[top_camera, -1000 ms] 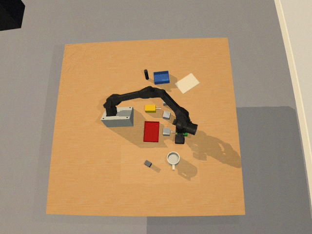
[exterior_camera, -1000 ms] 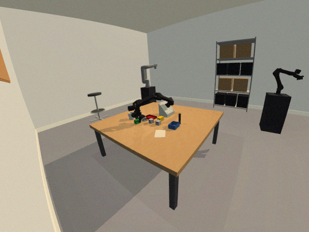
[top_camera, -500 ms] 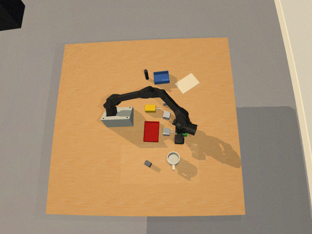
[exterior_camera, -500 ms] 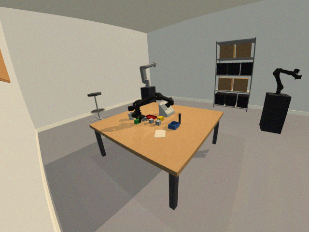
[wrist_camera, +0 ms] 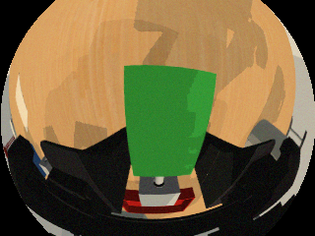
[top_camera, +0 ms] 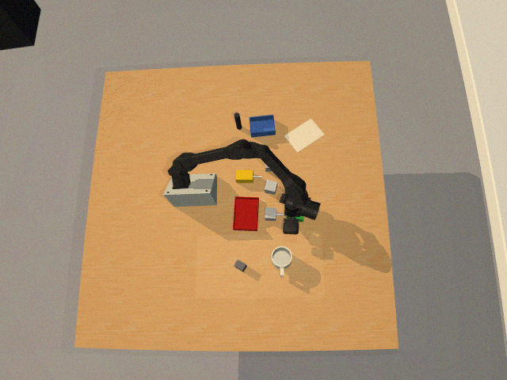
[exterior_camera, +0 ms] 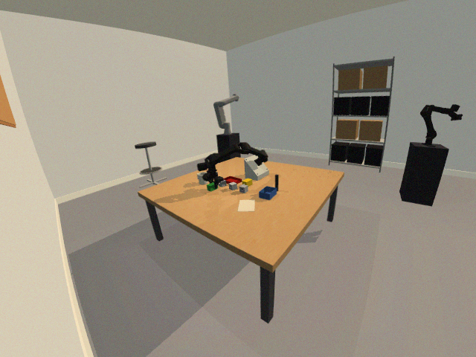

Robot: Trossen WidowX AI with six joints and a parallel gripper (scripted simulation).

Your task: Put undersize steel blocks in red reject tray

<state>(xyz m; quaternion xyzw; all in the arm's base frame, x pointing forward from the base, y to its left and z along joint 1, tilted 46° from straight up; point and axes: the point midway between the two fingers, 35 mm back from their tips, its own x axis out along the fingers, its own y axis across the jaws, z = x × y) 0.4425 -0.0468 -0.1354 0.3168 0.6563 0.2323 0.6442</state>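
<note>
The steel block lies 80 mm behind my gripper tip, 10 mm to the left of it and 10 mm above it. Also, from my gripper tip: green GO gauge 10 mm behind, 20 mm above; red reject tray 190 mm behind, 20 mm to the left; white mug 50 mm behind, 190 mm to the right, 30 mm above.
</note>
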